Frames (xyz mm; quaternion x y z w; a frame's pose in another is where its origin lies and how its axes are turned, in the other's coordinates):
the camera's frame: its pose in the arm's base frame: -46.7 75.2 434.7 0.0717 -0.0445 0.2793 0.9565
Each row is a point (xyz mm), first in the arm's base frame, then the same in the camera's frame.
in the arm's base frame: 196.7 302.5 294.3
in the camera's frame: 306.9 42.1 -186.2
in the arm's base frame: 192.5 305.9 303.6
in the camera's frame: 306.3 48.3 -177.4
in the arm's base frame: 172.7 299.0 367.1
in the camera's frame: 294.0 60.4 -112.8
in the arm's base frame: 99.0 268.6 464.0
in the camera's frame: 228.2 85.8 -9.0
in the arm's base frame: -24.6 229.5 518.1
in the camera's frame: 110.5 126.1 56.2
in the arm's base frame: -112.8 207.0 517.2
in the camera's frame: 24.4 154.9 63.0
